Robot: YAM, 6 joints.
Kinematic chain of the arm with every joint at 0, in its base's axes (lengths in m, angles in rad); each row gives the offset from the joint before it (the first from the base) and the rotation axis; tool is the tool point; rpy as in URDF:
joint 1: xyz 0 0 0.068 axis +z
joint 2: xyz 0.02 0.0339 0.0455 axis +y
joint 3: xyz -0.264 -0.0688 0 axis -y
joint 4: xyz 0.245 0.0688 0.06 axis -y
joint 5: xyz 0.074 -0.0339 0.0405 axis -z
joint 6: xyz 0.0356 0 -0.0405 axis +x
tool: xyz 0 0 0 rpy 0 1.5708 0
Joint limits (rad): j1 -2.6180..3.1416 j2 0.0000..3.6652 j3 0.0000..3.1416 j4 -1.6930..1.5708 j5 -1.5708..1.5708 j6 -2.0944..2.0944
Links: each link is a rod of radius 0.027 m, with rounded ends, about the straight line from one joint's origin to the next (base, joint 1, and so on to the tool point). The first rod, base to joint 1, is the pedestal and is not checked.
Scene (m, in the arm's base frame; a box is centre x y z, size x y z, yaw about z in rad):
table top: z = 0
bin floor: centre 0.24 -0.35 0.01 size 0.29 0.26 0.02 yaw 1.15
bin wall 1: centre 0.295 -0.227 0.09 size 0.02 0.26 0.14 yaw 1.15
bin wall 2: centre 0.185 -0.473 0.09 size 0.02 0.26 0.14 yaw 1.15
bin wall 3: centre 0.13 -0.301 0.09 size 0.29 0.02 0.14 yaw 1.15
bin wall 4: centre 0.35 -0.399 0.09 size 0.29 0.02 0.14 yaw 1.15
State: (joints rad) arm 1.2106 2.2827 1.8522 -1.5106 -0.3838 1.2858
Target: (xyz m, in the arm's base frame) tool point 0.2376 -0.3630 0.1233
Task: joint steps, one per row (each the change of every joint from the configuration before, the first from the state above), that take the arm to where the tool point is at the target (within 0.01 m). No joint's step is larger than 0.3 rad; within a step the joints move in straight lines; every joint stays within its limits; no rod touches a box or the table.
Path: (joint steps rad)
1: -0.2774 -0.0151 0.0366 0.0184 0.0216 0.0000
2: -0.2774 -0.0150 0.0366 0.0185 0.0216 0.0000
3: -0.2773 -0.0151 0.0366 0.0184 0.0216 0.0000
4: -0.2774 -0.0151 0.0366 0.0184 0.0216 0.0000
5: -0.2774 -0.0150 0.0366 0.0185 0.0215 0.0000
6: -0.2774 -0.0151 0.0366 0.0184 0.0216 0.0000
7: -0.2773 -0.0150 0.0366 0.0185 0.0216 0.0000
8: -0.2774 -0.0151 0.0366 0.0184 0.0216 0.0000
9: 0.0004 0.2672 -0.1899 -0.0261 0.0050 0.0000

